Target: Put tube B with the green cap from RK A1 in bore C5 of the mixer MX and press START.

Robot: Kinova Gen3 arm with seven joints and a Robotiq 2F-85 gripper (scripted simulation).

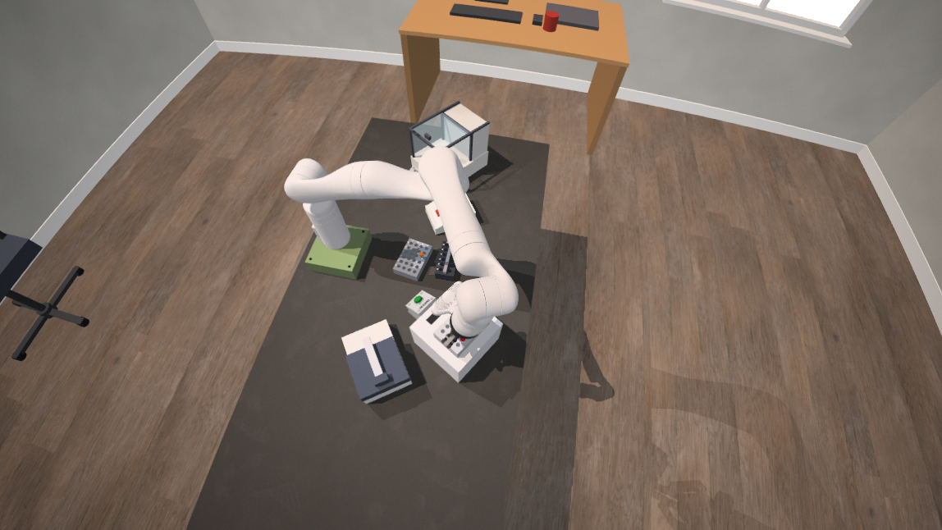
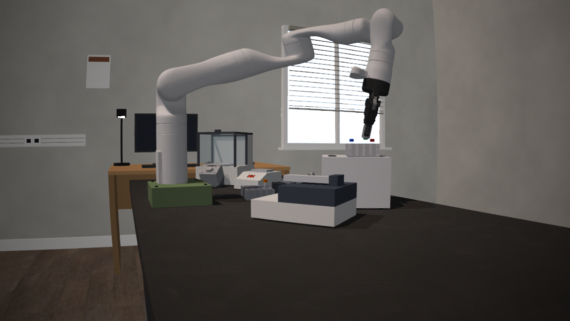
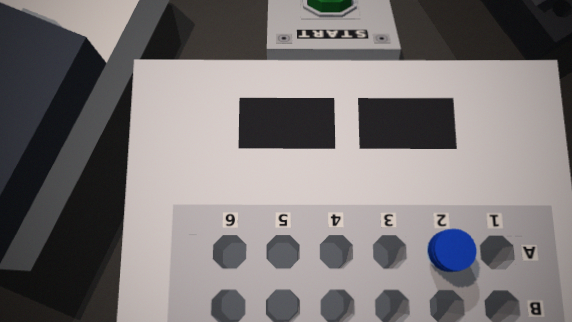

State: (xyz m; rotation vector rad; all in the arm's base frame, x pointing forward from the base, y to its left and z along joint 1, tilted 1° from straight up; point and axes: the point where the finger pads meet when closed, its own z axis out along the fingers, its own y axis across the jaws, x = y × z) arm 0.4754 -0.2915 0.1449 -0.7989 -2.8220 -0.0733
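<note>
The red-capped tube is 1 cm ahead of my hand, 1 cm to the right of it and 4 cm below it. The rest, counted from my hand: blue-capped tube (7 cm to the left, 4 cm below); green start key (15 cm behind, 12 cm to the left, 13 cm below); spectrophotometer SP (23 cm behind, 7 cm to the right, 13 cm below).
</note>
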